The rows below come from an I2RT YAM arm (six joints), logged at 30 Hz.
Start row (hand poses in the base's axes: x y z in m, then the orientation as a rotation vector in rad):
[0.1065, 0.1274, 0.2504, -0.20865, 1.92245, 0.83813]
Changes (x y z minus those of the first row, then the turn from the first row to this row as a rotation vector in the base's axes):
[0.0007, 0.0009, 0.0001, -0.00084, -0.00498, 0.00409]
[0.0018, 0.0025, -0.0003, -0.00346, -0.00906, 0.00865]
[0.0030, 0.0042, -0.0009, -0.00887, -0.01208, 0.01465]
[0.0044, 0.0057, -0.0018, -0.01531, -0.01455, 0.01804]
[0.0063, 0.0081, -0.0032, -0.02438, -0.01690, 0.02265]
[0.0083, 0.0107, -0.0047, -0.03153, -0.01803, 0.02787]
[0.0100, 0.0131, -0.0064, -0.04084, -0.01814, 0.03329]
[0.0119, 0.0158, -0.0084, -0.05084, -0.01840, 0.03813]
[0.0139, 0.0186, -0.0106, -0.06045, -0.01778, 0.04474]
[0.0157, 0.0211, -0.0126, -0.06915, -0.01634, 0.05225]
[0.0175, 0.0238, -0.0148, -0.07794, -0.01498, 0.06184]
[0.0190, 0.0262, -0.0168, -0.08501, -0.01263, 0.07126]
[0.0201, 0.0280, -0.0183, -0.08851, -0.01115, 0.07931]
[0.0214, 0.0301, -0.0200, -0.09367, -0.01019, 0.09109]
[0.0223, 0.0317, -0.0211, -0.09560, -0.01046, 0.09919]
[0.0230, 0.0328, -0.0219, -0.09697, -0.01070, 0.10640]
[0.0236, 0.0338, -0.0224, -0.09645, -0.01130, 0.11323]
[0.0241, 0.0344, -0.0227, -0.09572, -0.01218, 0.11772]
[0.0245, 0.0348, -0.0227, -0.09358, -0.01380, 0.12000]
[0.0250, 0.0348, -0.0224, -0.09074, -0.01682, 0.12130]
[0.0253, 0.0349, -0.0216, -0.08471, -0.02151, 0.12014]
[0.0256, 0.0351, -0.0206, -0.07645, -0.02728, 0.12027]
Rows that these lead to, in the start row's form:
[0.1072, 0.1283, 0.2505, -0.21505, 1.91835, 0.83880]
[0.1083, 0.1299, 0.2501, -0.22264, 1.91590, 0.83831]
[0.1095, 0.1316, 0.2495, -0.23291, 1.91575, 0.83640]
[0.1109, 0.1331, 0.2486, -0.24104, 1.91645, 0.83192]
[0.1128, 0.1355, 0.2472, -0.25189, 1.91846, 0.82576]
[0.1148, 0.1381, 0.2457, -0.26173, 1.92074, 0.82212]
[0.1165, 0.1405, 0.2440, -0.27269, 1.92491, 0.81679]
[0.1184, 0.1432, 0.2420, -0.28356, 1.92918, 0.81036]
[0.1204, 0.1460, 0.2398, -0.29562, 1.93412, 0.80565]
[0.1222, 0.1485, 0.2378, -0.30773, 1.93941, 0.80257]
[0.1240, 0.1512, 0.2356, -0.32199, 1.94468, 0.80072]
[0.1255, 0.1536, 0.2336, -0.33471, 1.95009, 0.80063]
[0.1266, 0.1554, 0.2321, -0.34425, 1.95310, 0.80285]
[0.1279, 0.1575, 0.2304, -0.35869, 1.95634, 0.80576]
[0.1288, 0.1591, 0.2293, -0.36798, 1.95697, 0.80909]
[0.1295, 0.1602, 0.2285, -0.37605, 1.95736, 0.81238]
[0.1301, 0.1612, 0.2280, -0.38273, 1.95659, 0.81716]
[0.1306, 0.1618, 0.2277, -0.38706, 1.95544, 0.82056]
[0.1310, 0.1622, 0.2277, -0.38860, 1.95299, 0.82370]
[0.1315, 0.1622, 0.2280, -0.38924, 1.94891, 0.82653]
[0.1318, 0.1623, 0.2288, -0.38608, 1.94188, 0.83042]
[0.1321, 0.1625, 0.2298, -0.38324, 1.93286, 0.83700]

